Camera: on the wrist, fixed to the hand. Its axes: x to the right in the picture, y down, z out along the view.
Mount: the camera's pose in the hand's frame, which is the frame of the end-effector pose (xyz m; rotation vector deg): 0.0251 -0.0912 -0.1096 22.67 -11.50 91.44
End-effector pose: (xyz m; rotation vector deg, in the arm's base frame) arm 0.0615 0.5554 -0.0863 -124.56 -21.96 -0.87
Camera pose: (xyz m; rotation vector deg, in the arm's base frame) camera 0.0741 0.5250 0.0547 -88.69 67.74 59.68
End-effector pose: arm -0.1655 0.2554 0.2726 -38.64 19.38 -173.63
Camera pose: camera -0.2318 0.3654 0.2058 -19.35 6.90 -81.52
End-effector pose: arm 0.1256 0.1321 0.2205 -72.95 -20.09 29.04
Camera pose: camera 0.2185 0.0376 0.2788 -50.62 39.80 110.79
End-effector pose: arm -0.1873 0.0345 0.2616 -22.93 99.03 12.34
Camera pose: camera -0.2564 -0.0927 0.2657 75.71 83.97 55.30
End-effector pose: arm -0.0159 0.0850 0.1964 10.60 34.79 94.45
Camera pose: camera 0.0094 0.0832 0.0539 -72.15 -33.11 -152.13
